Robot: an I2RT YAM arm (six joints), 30 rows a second.
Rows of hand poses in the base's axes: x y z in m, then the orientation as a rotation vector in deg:
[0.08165, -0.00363, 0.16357, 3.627, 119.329, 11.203]
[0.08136, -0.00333, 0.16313, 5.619, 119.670, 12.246]
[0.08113, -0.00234, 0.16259, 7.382, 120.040, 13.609]
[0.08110, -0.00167, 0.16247, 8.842, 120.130, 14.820]
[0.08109, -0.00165, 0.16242, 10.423, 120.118, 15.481]
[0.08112, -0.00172, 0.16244, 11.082, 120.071, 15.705]
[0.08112, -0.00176, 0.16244, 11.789, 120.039, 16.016]
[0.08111, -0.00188, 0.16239, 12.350, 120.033, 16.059]
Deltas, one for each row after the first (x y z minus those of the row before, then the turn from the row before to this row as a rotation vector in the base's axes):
[-0.00029, 0.00030, -0.00044, 1.552, 0.554, -0.950]
[-0.00023, 0.00099, -0.00054, 1.681, 0.591, -0.646]
[-0.00003, 0.00067, -0.00012, 1.457, 0.295, -0.521]
[-0.00001, 0.00002, -0.00005, 1.116, 0.215, -0.843]
[0.00003, -0.00007, 0.00002, 0.430, 0.052, -0.377]
[0.00000, -0.00004, 0.00000, 0.511, 0.077, -0.373]
[-0.00001, -0.00012, -0.00005, 0.259, 0.080, -0.376]

